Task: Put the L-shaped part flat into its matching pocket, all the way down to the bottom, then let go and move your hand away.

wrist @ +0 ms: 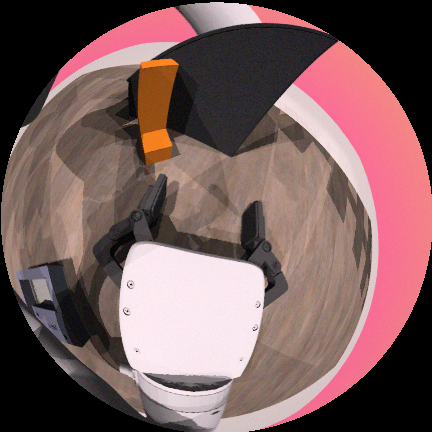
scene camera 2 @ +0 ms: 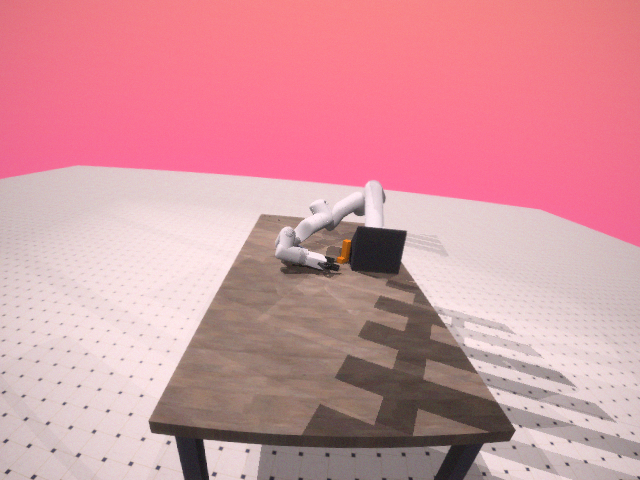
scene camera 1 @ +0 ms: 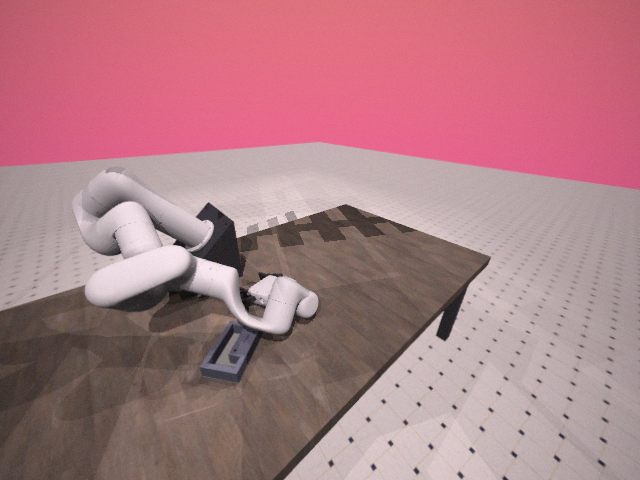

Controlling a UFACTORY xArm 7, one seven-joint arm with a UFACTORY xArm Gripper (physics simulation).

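Frame: origin at the arm's base, x ahead, y left, z up, level; millimetres.
Where they show: gripper, fingertip midpoint: (wrist: 208, 195) (scene camera 2: 336, 264) (scene camera 1: 249, 282); arm's base, link origin: (wrist: 236, 39) (scene camera 2: 374, 236) (scene camera 1: 200, 236).
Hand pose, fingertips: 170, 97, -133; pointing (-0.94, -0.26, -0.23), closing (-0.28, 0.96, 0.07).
Each offset is from my fingertips to the centre of the thing, as dx, dy, dz. Level surfaces: height alone.
The orange L-shaped part @(-32, -94, +37) (scene camera 2: 345, 250) (wrist: 156, 107) stands upright on the table beside the black box, its short foot pointing toward my gripper in the wrist view. My gripper (scene camera 2: 334, 264) (wrist: 208, 195) is open with nothing between its fingers. It is low over the table, and the part is ahead of its left finger in the wrist view, apart from it. The grey-blue pocket block @(+236, -129, +0) (scene camera 1: 221, 370) (wrist: 50, 320) lies on the table, with a light-floored L-shaped pocket. The part does not show in scene camera 1, where the arm covers that area.
The large black box (scene camera 1: 224, 237) (scene camera 2: 378, 250) (wrist: 235, 85) stands close behind the part. The arm's white wrist links (scene camera 1: 279, 310) hang low next to the pocket block's far end. All stand on the brown wooden table @(dz -18) (scene camera 1: 361, 289) (scene camera 2: 289, 335).
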